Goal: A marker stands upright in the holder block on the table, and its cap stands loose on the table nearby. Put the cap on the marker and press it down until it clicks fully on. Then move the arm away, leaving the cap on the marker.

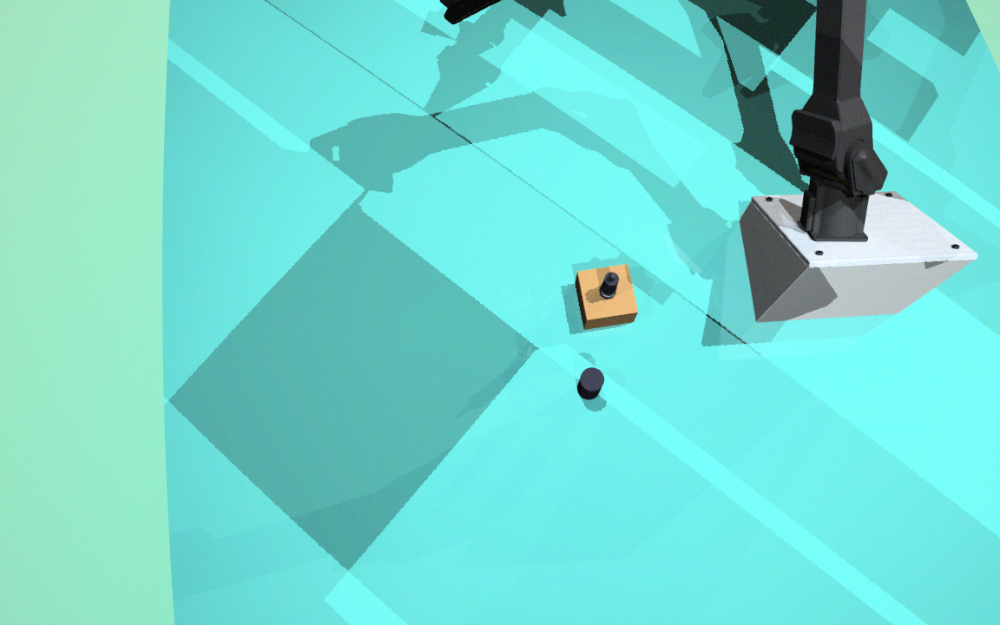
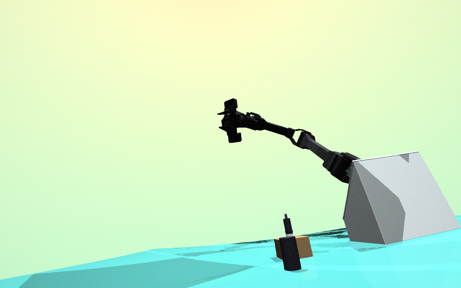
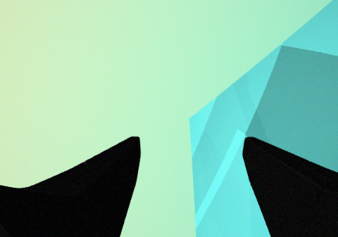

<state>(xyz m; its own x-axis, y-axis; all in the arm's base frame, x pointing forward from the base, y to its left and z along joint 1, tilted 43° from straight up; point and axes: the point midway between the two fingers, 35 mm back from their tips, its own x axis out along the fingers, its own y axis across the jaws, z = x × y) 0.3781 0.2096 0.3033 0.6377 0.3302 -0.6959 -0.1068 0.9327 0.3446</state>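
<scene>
My gripper tip is now 45 cm above the dark round cap, 19 cm to the right of it and 15 cm past it. Also, from my gripper tip: brown holder block 45 cm below, 17 cm behind, 7 cm to the left.
</scene>
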